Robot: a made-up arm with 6 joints. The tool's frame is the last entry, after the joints. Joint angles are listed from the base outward. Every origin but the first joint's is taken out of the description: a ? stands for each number. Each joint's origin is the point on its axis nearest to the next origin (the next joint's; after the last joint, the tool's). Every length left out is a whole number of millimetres.
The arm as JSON. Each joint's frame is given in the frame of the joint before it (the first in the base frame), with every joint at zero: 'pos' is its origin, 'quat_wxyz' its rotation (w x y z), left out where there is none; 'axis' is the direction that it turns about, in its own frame. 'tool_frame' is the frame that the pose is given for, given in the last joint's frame.
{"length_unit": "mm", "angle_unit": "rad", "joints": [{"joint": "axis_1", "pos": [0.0, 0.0, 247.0], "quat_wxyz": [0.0, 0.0, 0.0, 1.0], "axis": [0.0, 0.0, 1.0]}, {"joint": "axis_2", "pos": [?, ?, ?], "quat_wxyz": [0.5, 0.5, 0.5, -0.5], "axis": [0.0, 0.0, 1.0]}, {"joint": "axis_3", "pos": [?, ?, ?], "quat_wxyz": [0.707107, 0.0, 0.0, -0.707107], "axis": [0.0, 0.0, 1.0]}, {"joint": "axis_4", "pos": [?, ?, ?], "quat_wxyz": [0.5, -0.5, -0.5, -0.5], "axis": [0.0, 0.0, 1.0]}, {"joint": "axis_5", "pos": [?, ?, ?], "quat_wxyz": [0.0, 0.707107, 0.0, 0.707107], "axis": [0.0, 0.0, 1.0]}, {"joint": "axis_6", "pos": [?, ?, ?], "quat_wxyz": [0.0, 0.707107, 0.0, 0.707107], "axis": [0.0, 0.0, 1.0]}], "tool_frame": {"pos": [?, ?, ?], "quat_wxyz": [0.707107, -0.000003, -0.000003, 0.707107]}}
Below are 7 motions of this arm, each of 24 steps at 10 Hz.
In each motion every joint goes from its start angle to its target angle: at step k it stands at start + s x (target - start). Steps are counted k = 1, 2, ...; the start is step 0. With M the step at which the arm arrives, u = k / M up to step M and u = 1 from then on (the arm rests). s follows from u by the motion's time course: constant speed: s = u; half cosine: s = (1 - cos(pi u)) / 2; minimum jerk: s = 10 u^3 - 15 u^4 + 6 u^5.
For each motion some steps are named. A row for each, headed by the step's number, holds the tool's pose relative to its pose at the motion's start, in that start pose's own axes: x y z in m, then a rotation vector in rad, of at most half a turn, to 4 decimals.
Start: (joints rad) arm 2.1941 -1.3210 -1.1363 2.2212 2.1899 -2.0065
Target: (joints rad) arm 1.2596 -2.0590 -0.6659 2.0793 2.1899 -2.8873
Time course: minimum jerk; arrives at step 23
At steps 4, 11, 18, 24:
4: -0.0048 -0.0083 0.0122 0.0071 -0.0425 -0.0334
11: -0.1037 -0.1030 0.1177 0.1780 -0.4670 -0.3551
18: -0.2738 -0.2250 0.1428 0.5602 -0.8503 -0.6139
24: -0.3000 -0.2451 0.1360 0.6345 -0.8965 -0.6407

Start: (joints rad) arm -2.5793 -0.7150 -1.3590 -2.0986 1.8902 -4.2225
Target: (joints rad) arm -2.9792 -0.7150 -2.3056 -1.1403 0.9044 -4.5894
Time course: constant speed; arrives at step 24
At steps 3, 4, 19, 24:
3: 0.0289 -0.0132 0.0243 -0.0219 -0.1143 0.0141
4: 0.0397 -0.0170 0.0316 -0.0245 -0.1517 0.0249
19: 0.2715 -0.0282 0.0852 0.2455 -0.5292 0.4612
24: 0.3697 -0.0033 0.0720 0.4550 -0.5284 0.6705

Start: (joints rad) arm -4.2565 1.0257 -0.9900 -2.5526 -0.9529 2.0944
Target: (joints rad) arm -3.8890 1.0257 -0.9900 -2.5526 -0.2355 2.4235
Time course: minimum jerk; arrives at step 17
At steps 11, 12, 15, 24:
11: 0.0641 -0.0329 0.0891 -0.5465 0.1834 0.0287
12: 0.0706 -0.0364 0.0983 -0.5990 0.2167 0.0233
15: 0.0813 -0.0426 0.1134 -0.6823 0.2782 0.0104
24: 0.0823 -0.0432 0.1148 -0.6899 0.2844 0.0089

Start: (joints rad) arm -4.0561 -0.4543 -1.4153 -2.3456 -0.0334 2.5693
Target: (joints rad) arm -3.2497 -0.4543 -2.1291 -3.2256 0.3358 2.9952
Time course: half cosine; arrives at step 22
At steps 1, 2, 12, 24:
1: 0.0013 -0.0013 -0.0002 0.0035 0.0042 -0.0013
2: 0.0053 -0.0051 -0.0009 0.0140 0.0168 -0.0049
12: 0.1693 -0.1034 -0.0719 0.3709 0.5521 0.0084
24: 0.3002 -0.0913 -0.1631 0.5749 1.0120 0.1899

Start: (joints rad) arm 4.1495 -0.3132 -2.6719 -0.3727 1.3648 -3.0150
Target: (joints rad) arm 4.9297 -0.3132 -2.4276 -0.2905 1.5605 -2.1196
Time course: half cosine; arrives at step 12
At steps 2, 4, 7, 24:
2: 0.0026 0.0033 0.0088 -0.0540 0.0341 0.0576
4: 0.0108 0.0164 0.0302 -0.1910 0.1421 0.2065
7: 0.0315 0.0589 0.0589 -0.4181 0.4264 0.4662
24: 0.0553 0.1113 0.0609 -0.5525 0.7607 0.6406

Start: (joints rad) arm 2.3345 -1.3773 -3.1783 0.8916 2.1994 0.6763
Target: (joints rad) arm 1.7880 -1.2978 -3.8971 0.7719 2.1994 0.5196
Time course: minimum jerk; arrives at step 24
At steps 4, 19, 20, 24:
4: -0.0074 -0.0127 0.0072 -0.0185 0.0140 -0.0254
19: -0.2604 -0.2122 0.2538 -0.3955 0.2862 -0.7538
20: -0.2699 -0.2140 0.2626 -0.4041 0.2924 -0.7794
24: -0.2816 -0.2158 0.2733 -0.4142 0.2997 -0.8110

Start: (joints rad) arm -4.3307 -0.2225 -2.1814 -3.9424 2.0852 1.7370
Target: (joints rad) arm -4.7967 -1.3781 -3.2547 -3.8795 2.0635 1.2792
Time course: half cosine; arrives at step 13
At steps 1, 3, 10, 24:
1: -0.0123 0.0051 0.0148 -0.0161 0.0195 -0.0275
3: -0.0913 0.0553 0.1357 -0.1481 0.1672 -0.2320
10: 0.1825 0.6851 0.8092 -1.5195 0.9667 -1.1782
24: 0.3241 0.7934 0.8161 -1.8387 1.0293 -1.2263

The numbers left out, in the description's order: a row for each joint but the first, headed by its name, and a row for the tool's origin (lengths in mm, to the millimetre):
axis_2: 0.0 0.0 0.0
axis_3: -415.0 -78.0 0.0
axis_4: 85.0 375.0 0.0
axis_5: 0.0 0.0 0.0
axis_6: 80.0 -63.0 0.0
tool: 0.0 0.0 0.0

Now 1 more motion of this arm.
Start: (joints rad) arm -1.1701 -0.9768 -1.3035 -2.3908 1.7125 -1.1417
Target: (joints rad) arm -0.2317 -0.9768 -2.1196 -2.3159 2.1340 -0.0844
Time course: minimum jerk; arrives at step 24
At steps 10, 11, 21, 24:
10: -0.0252 -0.0234 0.1185 0.3620 0.1670 0.6458
11: -0.0201 -0.0333 0.1454 0.4613 0.1952 0.7681
21: 0.1440 -0.1233 0.2968 1.3990 0.2162 1.3460
24: 0.1515 -0.1257 0.2989 1.4293 0.2103 1.3514

